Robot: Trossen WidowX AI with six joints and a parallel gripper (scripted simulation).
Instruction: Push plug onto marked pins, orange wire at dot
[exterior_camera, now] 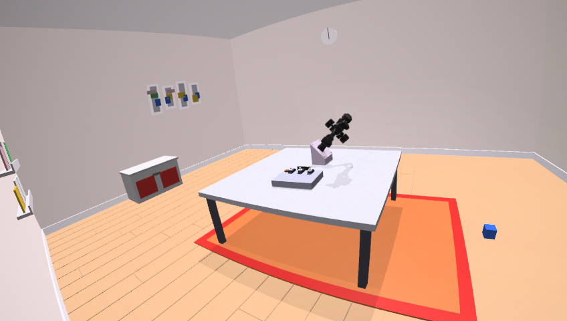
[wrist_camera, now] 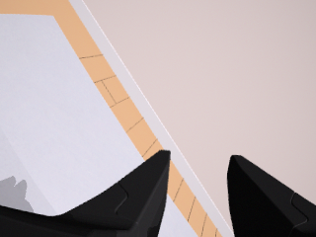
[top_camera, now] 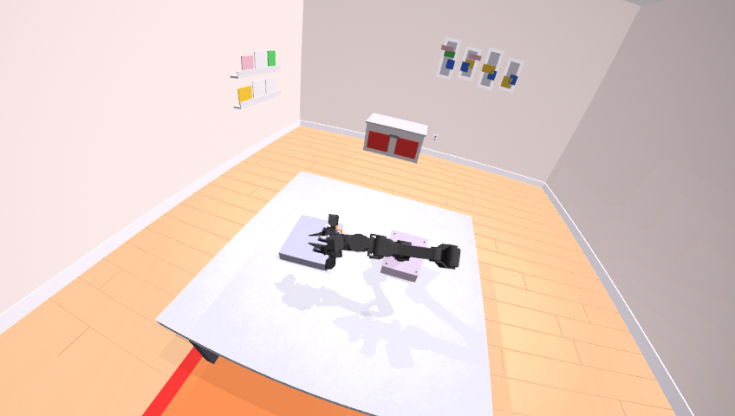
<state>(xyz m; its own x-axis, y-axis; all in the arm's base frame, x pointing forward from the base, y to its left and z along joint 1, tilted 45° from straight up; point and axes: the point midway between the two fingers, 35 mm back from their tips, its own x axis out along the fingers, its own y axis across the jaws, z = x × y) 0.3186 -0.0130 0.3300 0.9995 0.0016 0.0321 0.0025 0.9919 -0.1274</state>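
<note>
Now: gripper tip 6 cm past the yellow band, 24 cm to the left of it and 24 cm above it. The rest, counted from my gripper tip: dark dot 6 cm behind, 25 cm to the right, 24 cm below; then green board 6 cm behind, 27 cm to the right, 27 cm below; then grey printed holder 10 cm ahead, 28 cm to the right, 29 cm below.
</note>
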